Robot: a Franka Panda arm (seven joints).
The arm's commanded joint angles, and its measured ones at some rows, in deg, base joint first. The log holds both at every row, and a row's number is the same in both.
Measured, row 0:
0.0 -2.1 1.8 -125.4 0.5 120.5 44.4
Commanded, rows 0 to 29:
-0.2 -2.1 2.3 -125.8 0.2 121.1 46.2
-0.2 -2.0 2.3 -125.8 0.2 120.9 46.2
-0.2 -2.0 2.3 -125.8 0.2 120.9 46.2
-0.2 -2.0 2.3 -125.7 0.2 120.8 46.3
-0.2 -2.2 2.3 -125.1 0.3 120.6 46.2
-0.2 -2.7 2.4 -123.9 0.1 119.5 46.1
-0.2 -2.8 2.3 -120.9 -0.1 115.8 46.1
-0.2 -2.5 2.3 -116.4 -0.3 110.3 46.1
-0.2 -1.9 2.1 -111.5 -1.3 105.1 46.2
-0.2 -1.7 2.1 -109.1 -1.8 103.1 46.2
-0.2 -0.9 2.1 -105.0 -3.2 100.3 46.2
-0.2 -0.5 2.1 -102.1 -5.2 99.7 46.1
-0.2 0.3 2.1 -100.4 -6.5 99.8 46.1
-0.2 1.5 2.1 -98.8 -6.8 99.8 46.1
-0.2 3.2 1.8 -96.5 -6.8 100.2 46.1
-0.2 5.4 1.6 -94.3 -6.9 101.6 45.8
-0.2 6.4 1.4 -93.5 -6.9 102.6 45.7
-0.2 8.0 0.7 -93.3 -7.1 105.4 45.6
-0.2 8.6 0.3 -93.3 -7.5 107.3 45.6
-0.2 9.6 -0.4 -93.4 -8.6 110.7 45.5
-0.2 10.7 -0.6 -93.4 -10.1 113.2 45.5
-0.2 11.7 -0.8 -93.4 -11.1 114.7 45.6
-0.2 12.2 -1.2 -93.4 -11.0 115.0 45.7
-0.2 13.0 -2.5 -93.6 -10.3 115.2 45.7
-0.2 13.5 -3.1 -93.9 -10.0 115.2 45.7
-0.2 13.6 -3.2 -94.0 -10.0 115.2 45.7
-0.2 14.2 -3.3 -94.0 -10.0 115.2 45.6
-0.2 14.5 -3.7 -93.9 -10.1 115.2 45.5
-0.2 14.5 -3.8 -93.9 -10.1 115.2 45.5
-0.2 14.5 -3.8 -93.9 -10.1 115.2 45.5
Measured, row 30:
-0.4 14.1 -3.5 -95.1 -9.4 115.4 44.8
